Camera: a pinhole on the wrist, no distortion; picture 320 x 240 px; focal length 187.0 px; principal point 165.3 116.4 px. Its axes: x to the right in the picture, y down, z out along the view. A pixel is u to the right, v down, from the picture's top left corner.
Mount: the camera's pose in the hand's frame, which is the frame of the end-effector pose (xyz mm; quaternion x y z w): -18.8 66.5 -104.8 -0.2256 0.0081 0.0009 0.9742
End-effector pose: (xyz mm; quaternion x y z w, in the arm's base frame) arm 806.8 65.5 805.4 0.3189 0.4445 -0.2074 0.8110
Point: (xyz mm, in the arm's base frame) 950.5 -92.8 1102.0
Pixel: 87 30
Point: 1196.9 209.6 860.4
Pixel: 249 195
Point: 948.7 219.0 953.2
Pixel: 125 208
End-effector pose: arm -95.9 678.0 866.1 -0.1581 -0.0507 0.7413 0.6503
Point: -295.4 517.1 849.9
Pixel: 43 199
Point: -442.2 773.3 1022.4
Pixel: 216 125
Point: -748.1 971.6 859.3
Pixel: 296 226
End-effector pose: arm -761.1 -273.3 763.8 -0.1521 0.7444 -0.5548 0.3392
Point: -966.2 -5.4 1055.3
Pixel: behind the camera
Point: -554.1 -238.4 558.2
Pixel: 110 142
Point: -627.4 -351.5 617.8
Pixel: 175 73
